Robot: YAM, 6 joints.
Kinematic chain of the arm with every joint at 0, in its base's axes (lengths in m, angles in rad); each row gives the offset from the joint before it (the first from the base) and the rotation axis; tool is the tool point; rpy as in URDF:
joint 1: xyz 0 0 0.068 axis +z
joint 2: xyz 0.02 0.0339 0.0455 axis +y
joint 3: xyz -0.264 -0.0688 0 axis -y
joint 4: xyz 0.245 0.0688 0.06 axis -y
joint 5: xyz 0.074 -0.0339 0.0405 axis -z
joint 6: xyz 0.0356 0 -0.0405 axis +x
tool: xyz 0 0 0 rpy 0 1.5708 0
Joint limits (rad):
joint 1: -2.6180..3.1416
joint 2: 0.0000..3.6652
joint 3: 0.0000..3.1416
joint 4: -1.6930..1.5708
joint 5: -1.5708..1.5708
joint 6: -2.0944..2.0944
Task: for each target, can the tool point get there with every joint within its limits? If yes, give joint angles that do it. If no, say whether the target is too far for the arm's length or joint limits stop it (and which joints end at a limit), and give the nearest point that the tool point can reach.
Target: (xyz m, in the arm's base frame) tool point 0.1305 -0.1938 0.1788
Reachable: yes | joints -0.9200 1.5096 0.8983 -1.0128 0.3899 -1.3538
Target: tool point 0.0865 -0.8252 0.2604
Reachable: no: too far | nearest point 0.0663 -0.6323 0.2252 | short by 0.197 m
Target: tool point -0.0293 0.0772 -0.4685
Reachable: no: joint limits stop it (at a limit: joint 2) | nearest point -0.0438 0.1153 -0.3580 | short by 0.118 m
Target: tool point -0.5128 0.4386 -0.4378
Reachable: no: too far | nearest point -0.3850 0.3293 -0.2723 | short by 0.236 m
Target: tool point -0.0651 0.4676 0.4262
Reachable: yes | joints 1.6646 2.1073 1.8903 1.1087 -0.6312 -1.3197
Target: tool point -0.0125 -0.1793 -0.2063
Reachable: yes | joints -1.4879 3.1178 1.1063 -0.1768 0.8755 0.5321
